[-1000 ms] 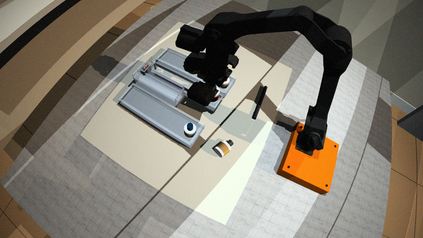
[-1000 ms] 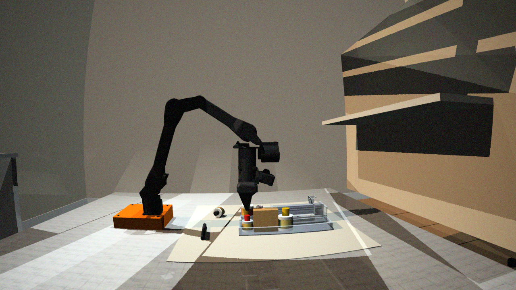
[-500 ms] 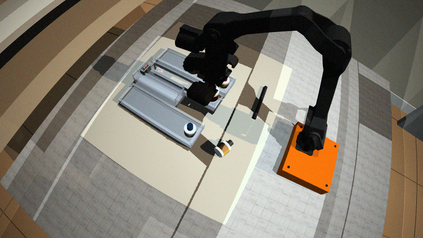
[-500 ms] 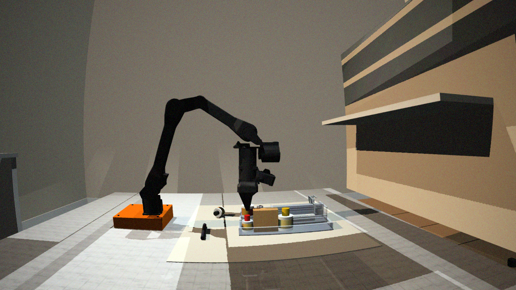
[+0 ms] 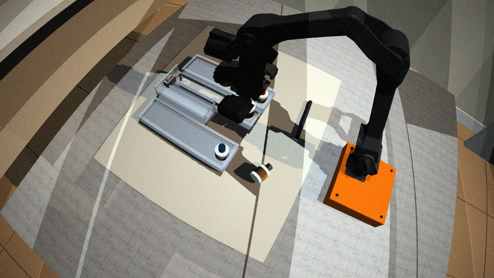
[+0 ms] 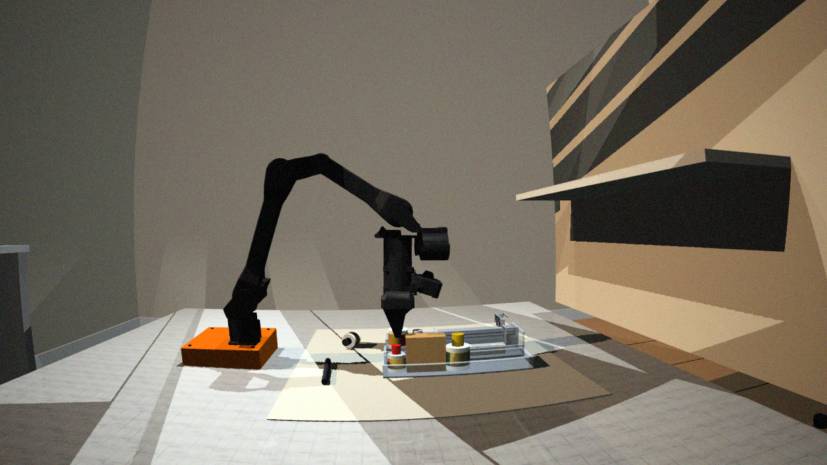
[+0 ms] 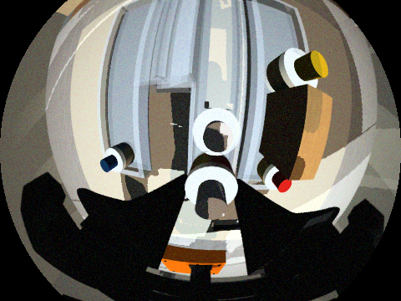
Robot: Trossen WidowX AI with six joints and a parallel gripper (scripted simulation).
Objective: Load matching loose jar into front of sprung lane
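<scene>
My gripper tip is now 60 mm short of the cream mat and 60 mm above it. Round my gripper tip: cardboard box (80 mm to the right, 40 mm ahead, 20 mm below); then black rod (150 mm behind, 80 mm to the right, 50 mm below).
</scene>
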